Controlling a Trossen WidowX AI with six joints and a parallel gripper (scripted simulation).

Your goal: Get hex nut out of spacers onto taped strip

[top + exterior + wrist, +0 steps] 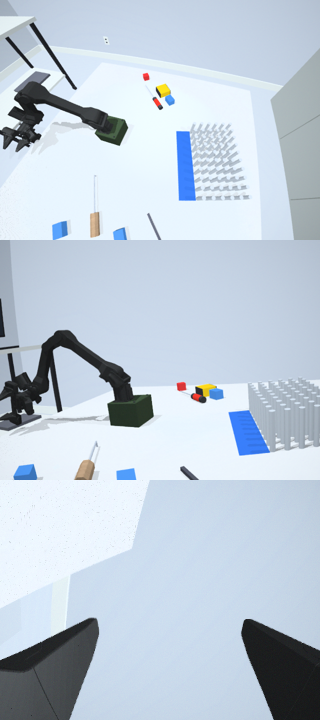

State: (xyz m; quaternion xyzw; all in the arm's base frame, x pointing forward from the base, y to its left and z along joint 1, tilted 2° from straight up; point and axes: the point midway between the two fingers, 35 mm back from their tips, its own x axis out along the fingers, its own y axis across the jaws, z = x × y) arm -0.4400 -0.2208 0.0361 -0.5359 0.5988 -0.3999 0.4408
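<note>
Right now my gripper tip is 50 cm short of the wooden-handled tool, 10 cm above it and 8 cm to the left of it. Also, from my gripper tip: red cube (79 cm to the left, 51 cm ahead, 9 cm below); then blue taped strip (89 cm ahead, 20 cm to the left, 11 cm below); then yellow block (67 cm to the left, 67 cm ahead, 9 cm below).
</note>
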